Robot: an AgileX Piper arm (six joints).
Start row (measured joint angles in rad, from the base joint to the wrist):
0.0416, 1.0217, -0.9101, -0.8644, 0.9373, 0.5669
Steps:
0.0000, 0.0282, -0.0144, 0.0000, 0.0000, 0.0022
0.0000, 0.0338, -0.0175, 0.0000, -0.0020, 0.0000
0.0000, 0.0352, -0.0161, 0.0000, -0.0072, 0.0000
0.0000, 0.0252, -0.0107, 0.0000, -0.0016, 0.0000
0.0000, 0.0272, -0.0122, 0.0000, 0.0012, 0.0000
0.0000, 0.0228, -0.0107, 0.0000, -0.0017, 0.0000
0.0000, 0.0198, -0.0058, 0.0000, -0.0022, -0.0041
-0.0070, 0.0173, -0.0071, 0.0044, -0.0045, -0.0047
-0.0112, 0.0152, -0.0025, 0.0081, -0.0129, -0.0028
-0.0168, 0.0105, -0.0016, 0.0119, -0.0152, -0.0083
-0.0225, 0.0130, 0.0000, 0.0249, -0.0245, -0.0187
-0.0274, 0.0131, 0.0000, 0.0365, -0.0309, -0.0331
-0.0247, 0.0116, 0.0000, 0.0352, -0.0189, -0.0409
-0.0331, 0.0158, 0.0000, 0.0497, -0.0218, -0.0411
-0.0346, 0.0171, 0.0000, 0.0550, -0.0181, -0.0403
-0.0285, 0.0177, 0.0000, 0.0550, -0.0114, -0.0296
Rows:
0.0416, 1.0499, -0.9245, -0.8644, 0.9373, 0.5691
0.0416, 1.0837, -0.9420, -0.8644, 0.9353, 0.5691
0.0416, 1.1189, -0.9581, -0.8644, 0.9281, 0.5691
0.0416, 1.1441, -0.9688, -0.8644, 0.9265, 0.5691
0.0416, 1.1713, -0.9810, -0.8644, 0.9277, 0.5691
0.0416, 1.1941, -0.9917, -0.8644, 0.9260, 0.5691
0.0416, 1.2139, -0.9975, -0.8644, 0.9238, 0.5650
0.0346, 1.2312, -1.0046, -0.8600, 0.9193, 0.5603
0.0234, 1.2464, -1.0071, -0.8519, 0.9064, 0.5575
0.0066, 1.2569, -1.0087, -0.8400, 0.8912, 0.5492
-0.0159, 1.2699, -1.0087, -0.8151, 0.8667, 0.5305
-0.0433, 1.2830, -1.0087, -0.7786, 0.8358, 0.4974
-0.0680, 1.2946, -1.0087, -0.7434, 0.8169, 0.4565
-0.1011, 1.3104, -1.0087, -0.6937, 0.7951, 0.4154
-0.1357, 1.3275, -1.0087, -0.6387, 0.7770, 0.3751
-0.1642, 1.3452, -1.0087, -0.5837, 0.7656, 0.3455

